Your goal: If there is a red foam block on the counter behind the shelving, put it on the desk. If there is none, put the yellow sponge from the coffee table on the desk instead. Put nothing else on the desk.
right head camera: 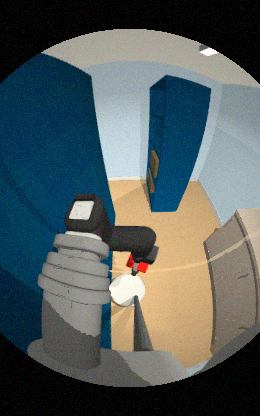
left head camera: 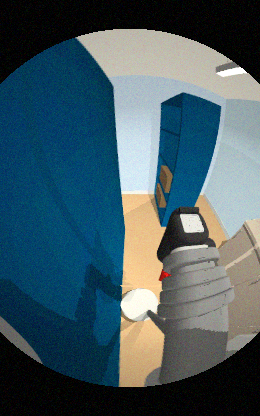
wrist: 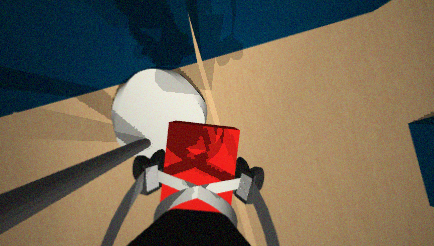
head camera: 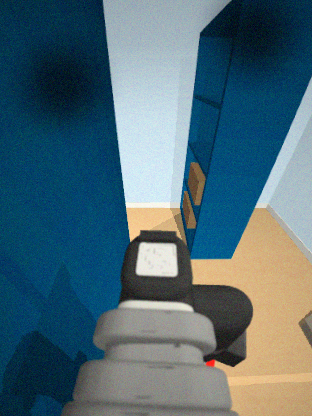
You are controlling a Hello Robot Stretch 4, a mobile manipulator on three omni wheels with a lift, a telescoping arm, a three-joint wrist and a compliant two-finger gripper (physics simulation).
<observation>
The pictures show: my gripper, a red foam block and a blue shelving.
</observation>
